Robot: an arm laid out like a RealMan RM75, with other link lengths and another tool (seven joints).
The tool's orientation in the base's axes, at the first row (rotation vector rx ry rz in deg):
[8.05, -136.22, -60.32]
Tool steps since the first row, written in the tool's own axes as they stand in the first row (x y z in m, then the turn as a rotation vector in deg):
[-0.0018, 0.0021, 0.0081, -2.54, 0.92, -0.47]
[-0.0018, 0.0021, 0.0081, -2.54, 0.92, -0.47]
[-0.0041, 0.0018, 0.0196, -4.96, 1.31, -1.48]
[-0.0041, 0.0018, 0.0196, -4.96, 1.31, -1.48]
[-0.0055, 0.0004, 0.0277, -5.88, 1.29, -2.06]
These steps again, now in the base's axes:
[-0.0023, 0.0073, -0.0038, 2.51, 1.08, -0.17]
[-0.0023, 0.0073, -0.0038, 2.51, 1.08, -0.17]
[-0.0063, 0.0154, -0.0113, 5.14, 1.41, -0.36]
[-0.0063, 0.0154, -0.0113, 5.14, 1.41, -0.36]
[-0.0093, 0.0202, -0.0174, 6.21, 1.29, -0.45]

